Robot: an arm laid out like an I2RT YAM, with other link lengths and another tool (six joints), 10 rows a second.
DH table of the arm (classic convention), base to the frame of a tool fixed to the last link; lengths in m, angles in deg. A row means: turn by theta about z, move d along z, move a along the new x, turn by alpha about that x. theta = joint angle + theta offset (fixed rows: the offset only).
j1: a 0.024, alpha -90, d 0.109, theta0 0
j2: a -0.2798, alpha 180, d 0, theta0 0
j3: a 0.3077, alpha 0, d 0, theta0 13.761
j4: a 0.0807, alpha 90, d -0.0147, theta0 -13.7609
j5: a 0, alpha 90, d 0.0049, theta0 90
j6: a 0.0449, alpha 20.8, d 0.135, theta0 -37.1
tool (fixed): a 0, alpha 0, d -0.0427, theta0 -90
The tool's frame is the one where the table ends.
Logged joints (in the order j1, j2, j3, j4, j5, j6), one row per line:
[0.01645, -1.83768, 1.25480, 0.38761, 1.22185, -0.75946]
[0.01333, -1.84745, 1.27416, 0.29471, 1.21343, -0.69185]
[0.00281, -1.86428, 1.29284, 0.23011, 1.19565, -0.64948]
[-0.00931, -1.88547, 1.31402, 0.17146, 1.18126, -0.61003]
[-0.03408, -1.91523, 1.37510, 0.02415, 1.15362, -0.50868]
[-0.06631, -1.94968, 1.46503, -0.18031, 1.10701, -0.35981]
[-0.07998, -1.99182, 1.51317, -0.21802, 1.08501, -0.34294]
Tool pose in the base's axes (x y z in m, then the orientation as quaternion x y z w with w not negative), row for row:
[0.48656, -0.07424, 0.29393, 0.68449, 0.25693, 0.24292, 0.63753]
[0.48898, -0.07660, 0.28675, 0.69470, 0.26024, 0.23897, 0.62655]
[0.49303, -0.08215, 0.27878, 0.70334, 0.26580, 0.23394, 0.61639]
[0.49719, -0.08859, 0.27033, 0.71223, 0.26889, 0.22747, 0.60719]
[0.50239, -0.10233, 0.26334, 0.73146, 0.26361, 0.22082, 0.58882]
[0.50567, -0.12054, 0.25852, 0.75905, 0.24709, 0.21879, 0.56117]
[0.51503, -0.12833, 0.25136, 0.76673, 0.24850, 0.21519, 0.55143]
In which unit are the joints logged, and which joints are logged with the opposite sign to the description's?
The joints are logged in radians. Opposite sign: j2.
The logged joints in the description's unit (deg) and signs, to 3 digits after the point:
[0.943, 105.291, 71.895, 22.208, 70.007, -43.514]
[0.764, 105.851, 73.004, 16.886, 69.524, -39.640]
[0.161, 106.815, 74.074, 13.184, 68.506, -37.212]
[-0.533, 108.029, 75.288, 9.824, 67.681, -34.952]
[-1.953, 109.735, 78.787, 1.384, 66.098, -29.145]
[-3.799, 111.708, 83.940, -10.331, 63.427, -20.616]
[-4.583, 114.123, 86.698, -12.492, 62.166, -19.649]

